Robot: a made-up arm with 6 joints.
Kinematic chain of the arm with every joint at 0, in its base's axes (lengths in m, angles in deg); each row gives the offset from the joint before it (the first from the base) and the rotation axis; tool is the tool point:
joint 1: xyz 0 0 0.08 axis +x
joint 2: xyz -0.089 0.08 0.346 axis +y
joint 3: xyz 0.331 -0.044 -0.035 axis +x
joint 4: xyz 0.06 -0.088 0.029 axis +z
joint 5: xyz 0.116 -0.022 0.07 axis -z
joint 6: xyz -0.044 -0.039 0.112 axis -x
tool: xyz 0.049 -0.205 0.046
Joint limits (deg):
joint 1: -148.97..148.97
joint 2: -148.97..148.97
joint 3: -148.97..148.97
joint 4: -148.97..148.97
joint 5: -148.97..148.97
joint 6: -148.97..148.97
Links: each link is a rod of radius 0.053 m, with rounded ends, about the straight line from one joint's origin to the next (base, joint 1, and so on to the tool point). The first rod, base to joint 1, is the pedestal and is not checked.
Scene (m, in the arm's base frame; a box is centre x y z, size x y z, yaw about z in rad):
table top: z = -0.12
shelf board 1: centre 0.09 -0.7 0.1 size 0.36 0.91 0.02 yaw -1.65
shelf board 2: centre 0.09 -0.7 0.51 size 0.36 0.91 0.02 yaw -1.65
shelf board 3: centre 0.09 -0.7 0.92 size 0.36 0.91 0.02 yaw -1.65
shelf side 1: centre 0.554 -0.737 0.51 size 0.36 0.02 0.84 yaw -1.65
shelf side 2: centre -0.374 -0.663 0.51 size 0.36 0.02 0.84 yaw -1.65
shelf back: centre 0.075 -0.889 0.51 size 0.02 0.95 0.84 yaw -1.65
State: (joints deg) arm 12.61 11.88 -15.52 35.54 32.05 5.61
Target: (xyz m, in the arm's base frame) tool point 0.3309 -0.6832 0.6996
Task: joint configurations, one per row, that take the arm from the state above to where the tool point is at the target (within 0.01 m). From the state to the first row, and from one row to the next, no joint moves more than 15 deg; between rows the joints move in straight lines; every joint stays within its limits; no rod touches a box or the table.
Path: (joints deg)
1: 22.76 -1.18 -15.91 36.90 22.13 8.37
2: 32.91 -14.23 -16.30 38.26 12.22 11.13
3: 43.06 -27.29 -16.69 39.61 2.30 13.89

